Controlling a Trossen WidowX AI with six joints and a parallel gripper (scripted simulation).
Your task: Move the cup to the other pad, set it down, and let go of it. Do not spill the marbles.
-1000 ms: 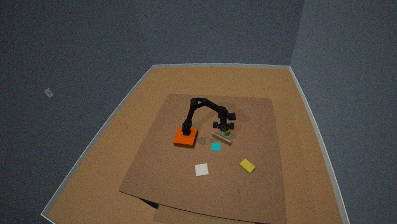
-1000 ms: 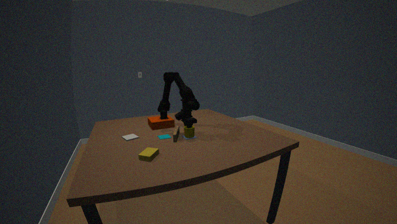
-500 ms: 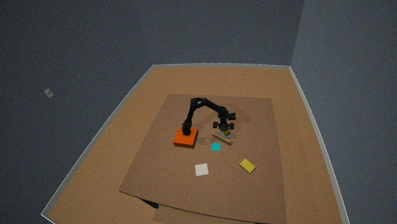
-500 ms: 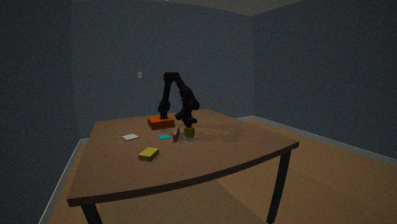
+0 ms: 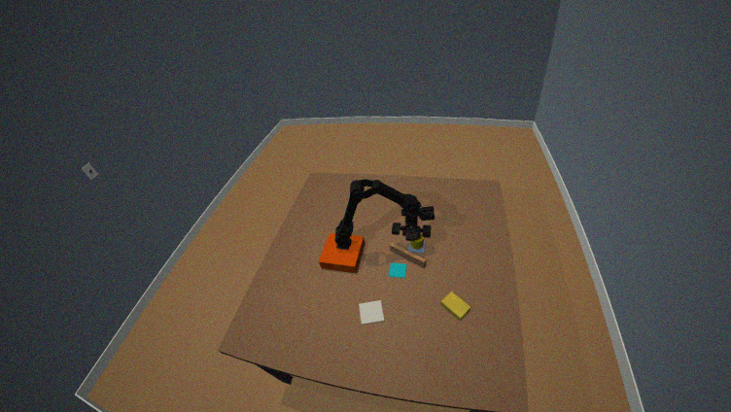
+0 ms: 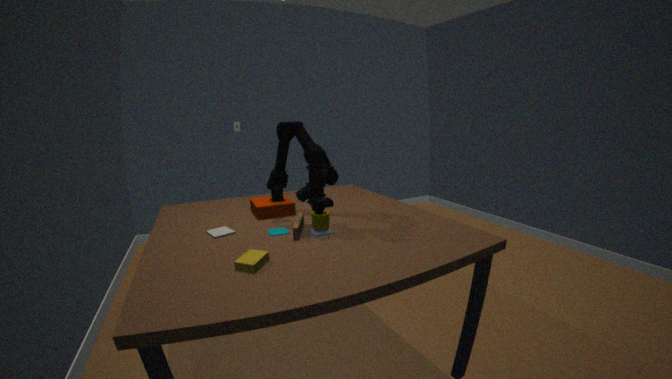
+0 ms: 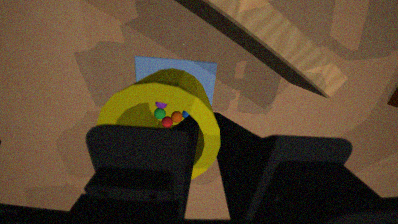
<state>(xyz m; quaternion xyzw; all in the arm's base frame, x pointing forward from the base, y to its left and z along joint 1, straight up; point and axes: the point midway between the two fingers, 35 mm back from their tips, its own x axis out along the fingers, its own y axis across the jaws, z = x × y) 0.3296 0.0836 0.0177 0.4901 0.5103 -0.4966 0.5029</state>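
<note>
Now: gripper tip 4 cm past the cyan pad, 16 cm to the left of it and 5 cm above it. Round my gripper tip: yellow block 24 cm ahead, 31 cm to the right, 3 cm below; cup 2 cm ahead; wooden bar 1 cm behind, 8 cm to the right, 3 cm below.
</note>
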